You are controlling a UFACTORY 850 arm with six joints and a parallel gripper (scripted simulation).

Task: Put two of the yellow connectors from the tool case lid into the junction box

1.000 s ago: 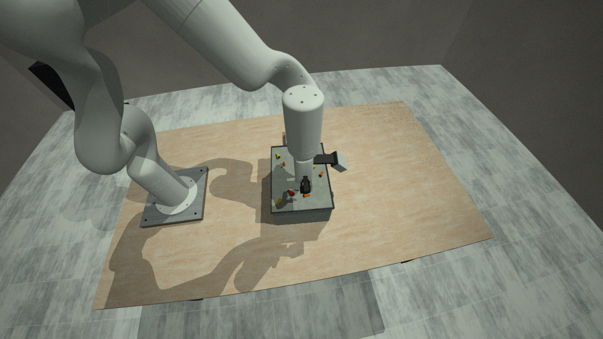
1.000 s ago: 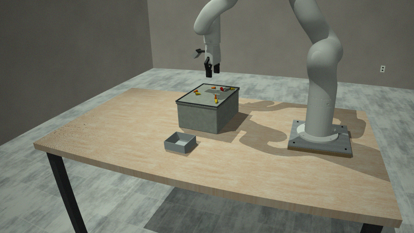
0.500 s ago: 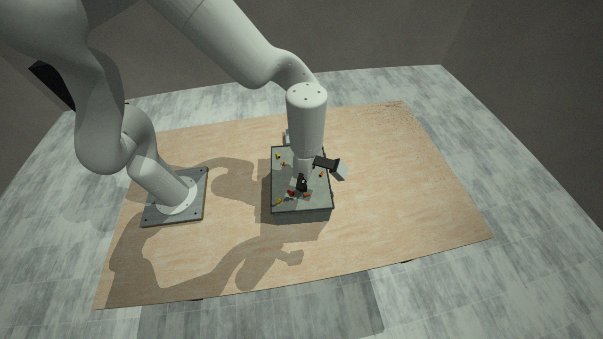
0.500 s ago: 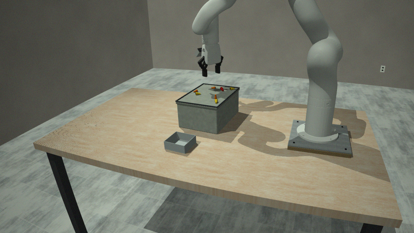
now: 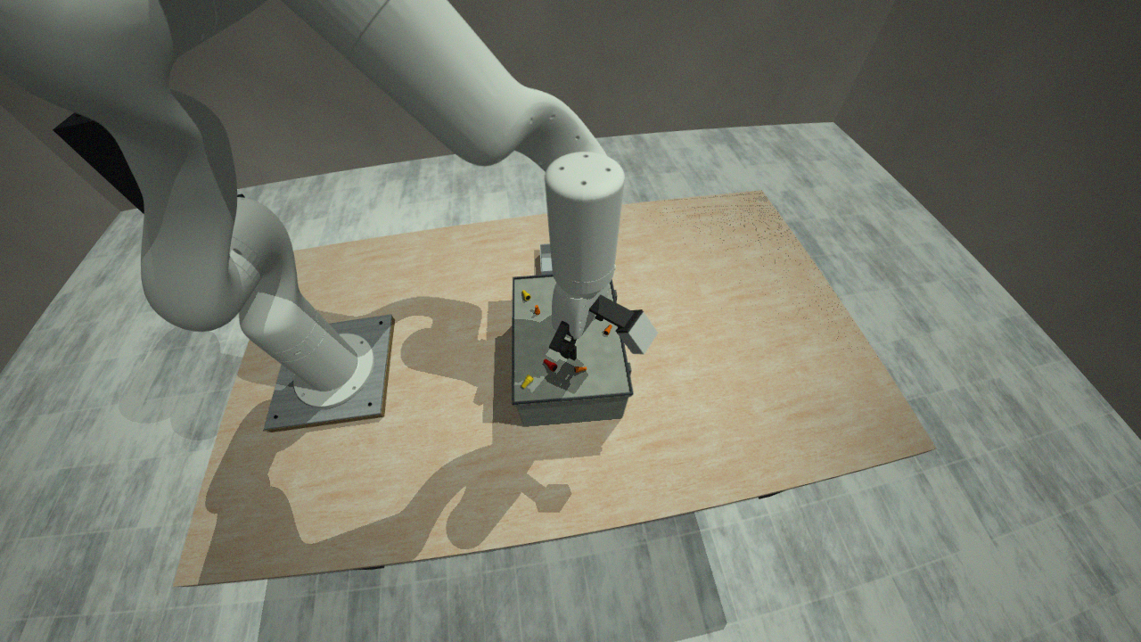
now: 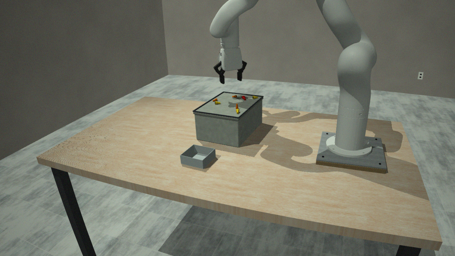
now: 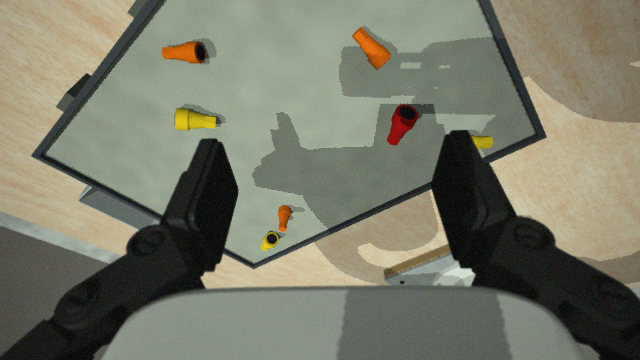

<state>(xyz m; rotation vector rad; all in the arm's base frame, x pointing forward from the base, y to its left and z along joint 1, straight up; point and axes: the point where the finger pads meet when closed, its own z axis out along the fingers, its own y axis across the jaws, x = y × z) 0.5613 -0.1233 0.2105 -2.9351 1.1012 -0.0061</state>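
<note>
The grey tool case is 2 cm behind my hand, 7 cm to the left of it and 13 cm below it.
</note>
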